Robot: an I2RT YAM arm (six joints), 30 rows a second.
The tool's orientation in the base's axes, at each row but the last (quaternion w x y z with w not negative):
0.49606, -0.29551, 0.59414, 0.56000
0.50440, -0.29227, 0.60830, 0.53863
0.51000, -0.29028, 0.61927, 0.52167
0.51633, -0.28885, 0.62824, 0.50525
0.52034, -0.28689, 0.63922, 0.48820
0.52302, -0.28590, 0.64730, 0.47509
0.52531, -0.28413, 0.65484, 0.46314
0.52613, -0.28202, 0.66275, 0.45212
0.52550, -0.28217, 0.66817, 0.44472
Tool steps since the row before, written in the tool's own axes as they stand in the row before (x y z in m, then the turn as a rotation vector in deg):
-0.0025, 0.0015, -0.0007, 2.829, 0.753, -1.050
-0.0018, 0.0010, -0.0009, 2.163, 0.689, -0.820
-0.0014, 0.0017, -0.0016, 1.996, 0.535, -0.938
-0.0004, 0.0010, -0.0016, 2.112, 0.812, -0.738
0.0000, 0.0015, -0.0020, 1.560, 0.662, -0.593
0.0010, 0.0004, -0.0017, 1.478, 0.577, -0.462
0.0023, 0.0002, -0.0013, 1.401, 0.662, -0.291
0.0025, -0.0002, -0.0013, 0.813, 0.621, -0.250
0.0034, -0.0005, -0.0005, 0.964, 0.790, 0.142
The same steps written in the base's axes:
-0.0007, -0.0009, 0.0028, -1.897, -0.279, -2.449
-0.0006, -0.0009, 0.0020, -1.557, -0.201, -1.833
-0.0016, -0.0013, 0.0018, -1.407, -0.386, -1.739
-0.0013, -0.0012, 0.0006, -1.615, -0.091, -1.746
-0.0021, -0.0013, 0.0005, -1.266, -0.089, -1.270
-0.0013, -0.0013, -0.0008, -1.115, -0.013, -1.219
-0.0014, -0.0008, -0.0021, -1.094, 0.168, -1.123
-0.0011, -0.0010, -0.0024, -0.872, 0.127, -0.577
-0.0008, -0.0004, -0.0034, -0.881, 0.565, -0.691

